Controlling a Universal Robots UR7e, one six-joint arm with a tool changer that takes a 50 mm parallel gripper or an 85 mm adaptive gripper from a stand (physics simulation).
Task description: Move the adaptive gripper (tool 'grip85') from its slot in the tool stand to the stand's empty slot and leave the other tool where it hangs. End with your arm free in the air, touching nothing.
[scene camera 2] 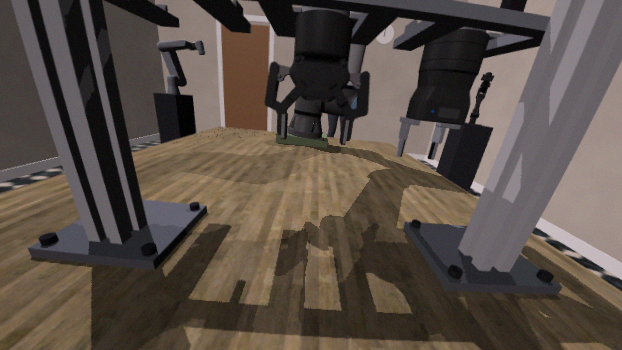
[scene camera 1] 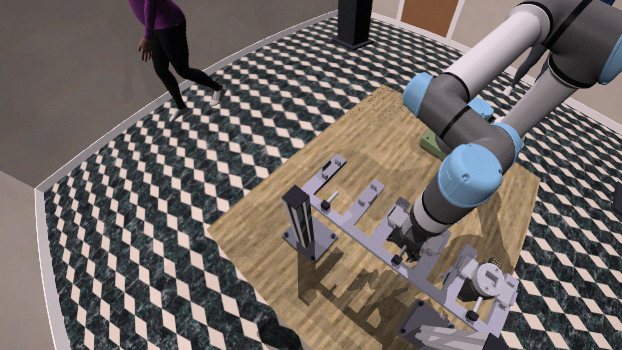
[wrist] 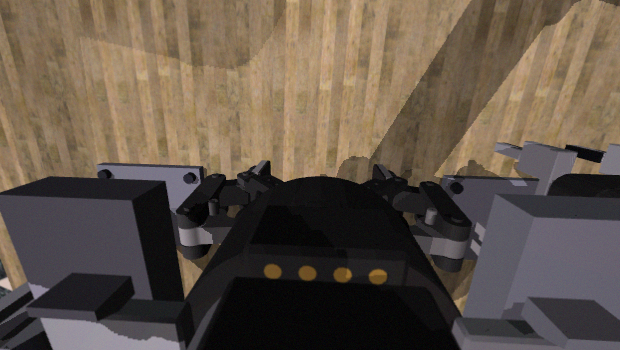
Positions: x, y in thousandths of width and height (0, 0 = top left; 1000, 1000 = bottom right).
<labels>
An adaptive gripper shows in scene camera 2 (514, 204), in scene camera 1 (641, 621) and in the wrist view (515, 653).
</labels>
